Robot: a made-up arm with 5 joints.
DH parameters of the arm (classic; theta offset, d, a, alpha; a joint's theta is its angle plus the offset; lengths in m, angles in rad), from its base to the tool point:
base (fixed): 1.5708 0.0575 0 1.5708
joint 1: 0 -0.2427 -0.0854 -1.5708
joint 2: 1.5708 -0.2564 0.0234 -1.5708
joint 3: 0 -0.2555 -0.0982 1.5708
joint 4: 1.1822 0 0.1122 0
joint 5: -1.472 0 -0.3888 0
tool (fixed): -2.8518 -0.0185 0 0
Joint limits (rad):
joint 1: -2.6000..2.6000
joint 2: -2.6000..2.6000
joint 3: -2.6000..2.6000
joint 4: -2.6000..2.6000
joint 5: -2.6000..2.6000
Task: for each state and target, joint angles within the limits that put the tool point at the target. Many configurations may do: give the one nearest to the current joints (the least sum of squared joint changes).
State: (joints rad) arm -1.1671 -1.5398 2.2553 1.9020 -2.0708
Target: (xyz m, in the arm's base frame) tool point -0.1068 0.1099 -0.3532
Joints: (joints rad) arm -1.4440 -1.5853 2.6000 1.9723 -2.0190
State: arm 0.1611 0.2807 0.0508 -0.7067 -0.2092
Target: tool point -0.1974 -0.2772 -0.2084
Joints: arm -0.0454 0.1250 -0.0711 -0.6867 -0.4707
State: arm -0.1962 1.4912 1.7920 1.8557 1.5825
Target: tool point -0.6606 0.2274 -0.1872
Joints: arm 0.3661 1.2122 2.3077 1.4501 1.2339
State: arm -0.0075 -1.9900 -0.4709 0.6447 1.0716
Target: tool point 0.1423 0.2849 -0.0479
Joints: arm 0.5236 -1.1714 -0.4761 0.9814 1.5649
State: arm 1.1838 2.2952 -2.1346 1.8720 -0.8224
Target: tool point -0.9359 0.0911 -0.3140
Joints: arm 0.8410 1.6223 -2.2492 2.6000 -0.4867
